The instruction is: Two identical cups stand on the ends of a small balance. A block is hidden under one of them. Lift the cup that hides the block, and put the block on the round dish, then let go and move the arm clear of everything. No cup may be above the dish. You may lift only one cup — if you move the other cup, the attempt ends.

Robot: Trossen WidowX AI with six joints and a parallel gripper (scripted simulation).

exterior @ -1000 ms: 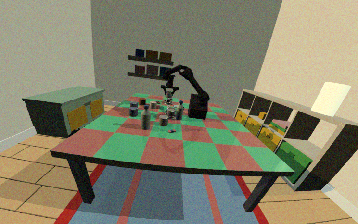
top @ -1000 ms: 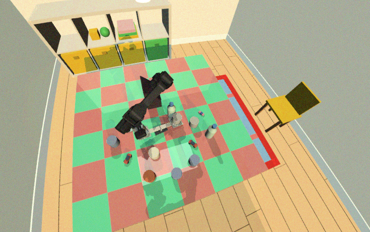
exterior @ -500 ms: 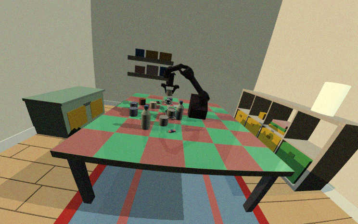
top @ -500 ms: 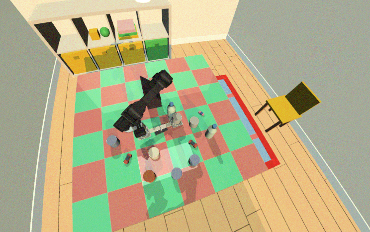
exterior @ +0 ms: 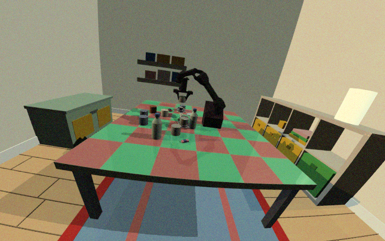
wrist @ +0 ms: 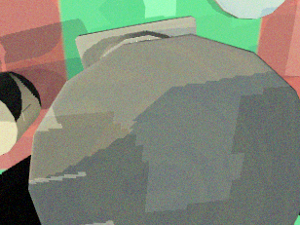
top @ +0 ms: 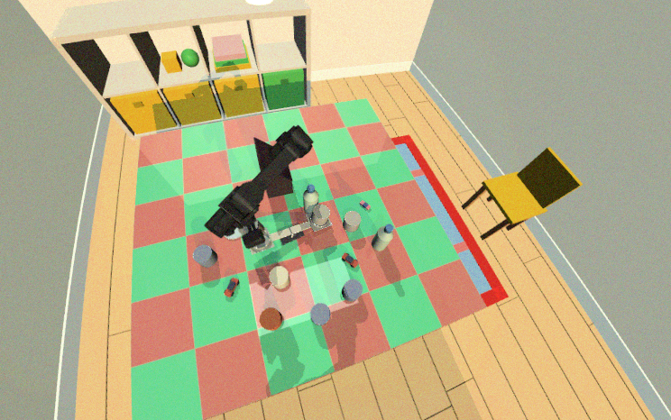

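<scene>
Now: the round pale dish 170 mm below my gripper tip, 110 mm behind it and 100 mm to the right of it. The rest, counted from my gripper tip: balance beam (130 mm to the left, 130 mm below, 20 mm behind); cream cylinder (130 mm below, 130 mm ahead, 50 mm to the left); small balance (150 mm below, 130 mm to the left, 20 mm behind).
</scene>
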